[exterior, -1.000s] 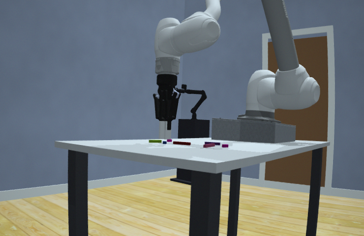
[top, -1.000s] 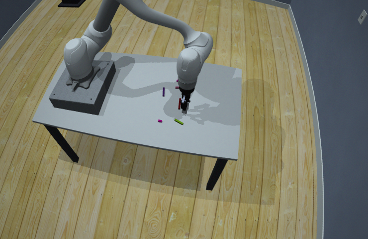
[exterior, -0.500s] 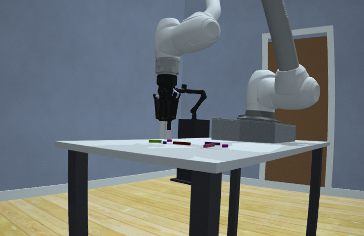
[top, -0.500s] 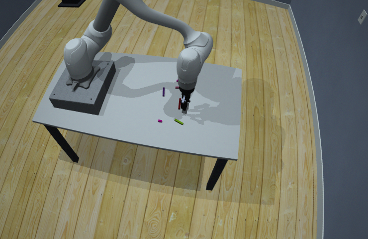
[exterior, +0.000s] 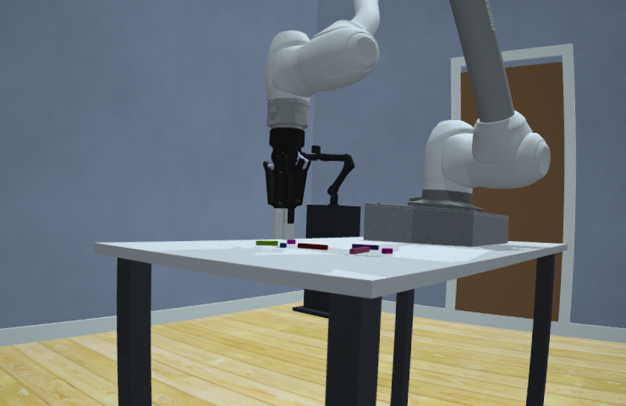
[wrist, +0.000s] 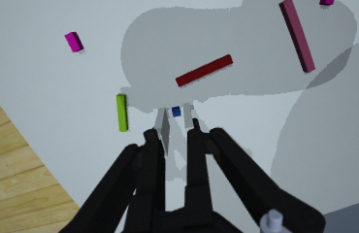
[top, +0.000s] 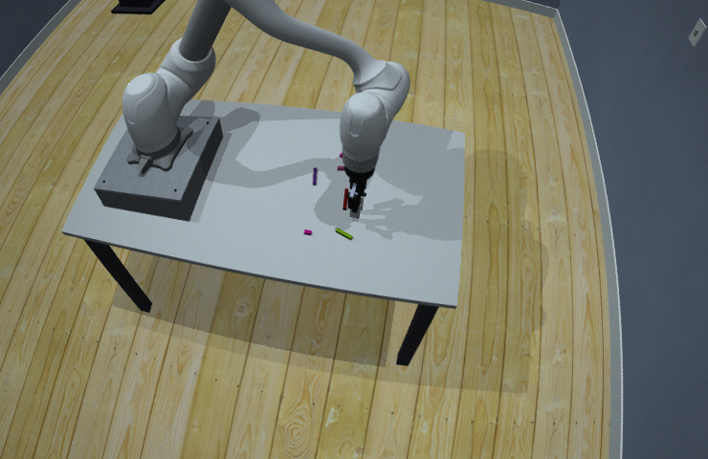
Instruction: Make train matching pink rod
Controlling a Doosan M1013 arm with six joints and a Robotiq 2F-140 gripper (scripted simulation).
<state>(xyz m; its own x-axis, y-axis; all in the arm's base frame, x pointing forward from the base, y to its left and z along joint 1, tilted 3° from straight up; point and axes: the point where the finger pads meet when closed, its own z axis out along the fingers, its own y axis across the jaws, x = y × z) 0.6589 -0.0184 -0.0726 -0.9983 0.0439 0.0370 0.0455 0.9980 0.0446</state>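
My hand is 50 mm above the blue rod. Round my hand: red rod: 40 mm behind, 50 mm to the left, 50 mm below; then pink rod: 60 mm behind, 160 mm to the left, 50 mm below; then lime rod: 20 mm behind, 70 mm to the right, 50 mm below.
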